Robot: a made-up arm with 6 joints. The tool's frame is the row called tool.
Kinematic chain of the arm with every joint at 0, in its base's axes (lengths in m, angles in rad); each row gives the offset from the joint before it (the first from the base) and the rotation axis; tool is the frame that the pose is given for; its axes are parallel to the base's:
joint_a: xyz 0 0 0.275 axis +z
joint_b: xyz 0 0 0 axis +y
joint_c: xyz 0 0 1.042 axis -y
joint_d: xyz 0 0 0 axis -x
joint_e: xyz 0.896 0 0 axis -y
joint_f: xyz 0 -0.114 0 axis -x
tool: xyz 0 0 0
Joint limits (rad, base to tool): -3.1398..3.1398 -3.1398..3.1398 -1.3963..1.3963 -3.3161..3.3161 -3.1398..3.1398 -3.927..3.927
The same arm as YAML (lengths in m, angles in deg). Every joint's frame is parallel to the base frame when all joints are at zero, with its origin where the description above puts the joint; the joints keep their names.
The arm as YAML. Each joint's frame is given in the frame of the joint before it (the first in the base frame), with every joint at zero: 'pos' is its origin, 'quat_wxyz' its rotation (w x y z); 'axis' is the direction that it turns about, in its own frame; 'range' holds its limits. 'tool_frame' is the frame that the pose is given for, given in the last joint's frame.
length_unit: m
angle_unit: deg
joints:
  - joint: joint_a
    pos: [0.0, 0.0, 0.275]
    quat_wxyz: [1.0, 0.0, 0.0, 0.0]
    axis: "+z"
    range: [-179.9, 179.9]
  - joint: joint_b
    pos: [0.0, 0.0, 0.0]
    quat_wxyz: [1.0, 0.0, 0.0, 0.0]
    axis: "+y"
    range: [-179.9, 179.9]
  - joint: joint_c
    pos: [0.0, 0.0, 1.042]
    quat_wxyz: [1.0, 0.0, 0.0, 0.0]
    axis: "-y"
    range: [-80.0, 80.0]
  - joint: joint_d
    pos: [0.0, 0.0, 0.0]
    quat_wxyz: [1.0, 0.0, 0.0, 0.0]
    axis: "-x"
    range: [-190.0, 190.0]
  - joint: joint_e
    pos: [0.896, 0.0, 0.0]
    quat_wxyz: [1.0, 0.0, 0.0, 0.0]
    axis: "-y"
    range: [-179.9, 179.9]
  - joint: joint_f
    pos: [0.0, -0.114, 0.0]
    quat_wxyz: [1.0, 0.0, 0.0, 0.0]
    axis: "-x"
    range: [-225.0, 225.0]
tool_frame:
  pos: [0.0, 0.0, 0.0]
  quat_wxyz: [1.0, 0.0, 0.0, 0.0]

